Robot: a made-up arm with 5 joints.
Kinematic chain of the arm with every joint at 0, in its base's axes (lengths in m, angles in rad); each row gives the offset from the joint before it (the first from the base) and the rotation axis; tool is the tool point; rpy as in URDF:
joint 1: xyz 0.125 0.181 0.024 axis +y
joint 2: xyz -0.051 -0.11 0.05 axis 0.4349 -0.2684 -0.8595
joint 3: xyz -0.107 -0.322 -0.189 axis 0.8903 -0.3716 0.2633
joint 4: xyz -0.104 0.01 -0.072 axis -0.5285 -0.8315 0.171
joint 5: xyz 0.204 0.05 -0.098 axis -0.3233 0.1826 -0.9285
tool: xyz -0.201 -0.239 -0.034 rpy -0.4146 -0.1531 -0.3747
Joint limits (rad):
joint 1: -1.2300..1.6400
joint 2: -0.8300..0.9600
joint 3: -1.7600..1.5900
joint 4: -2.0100..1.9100
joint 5: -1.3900..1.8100
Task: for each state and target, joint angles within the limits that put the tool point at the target. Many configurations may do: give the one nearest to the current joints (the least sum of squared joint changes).
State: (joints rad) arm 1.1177 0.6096 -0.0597 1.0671 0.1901
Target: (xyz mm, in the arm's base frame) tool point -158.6 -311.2 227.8
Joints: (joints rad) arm 1.0452 0.4660 -0.3100 1.3868 -0.1470
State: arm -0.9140 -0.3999 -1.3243 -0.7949 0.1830
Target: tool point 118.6 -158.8 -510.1
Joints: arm -1.2300 0.2906 -1.1638 -0.8761 0.2682
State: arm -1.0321 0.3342 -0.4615 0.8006 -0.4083
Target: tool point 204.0 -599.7 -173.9
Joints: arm -0.9647 -0.0386 -0.6758 0.1956 -0.6453
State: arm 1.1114 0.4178 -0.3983 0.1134 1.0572
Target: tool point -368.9 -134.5 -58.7
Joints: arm 0.5044 0.1837 -0.3603 0.2745 0.9782
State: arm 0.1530 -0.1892 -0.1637 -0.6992 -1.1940
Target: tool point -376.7 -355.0 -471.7
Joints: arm 0.3826 0.0143 -0.1690 -0.9110 -1.1664
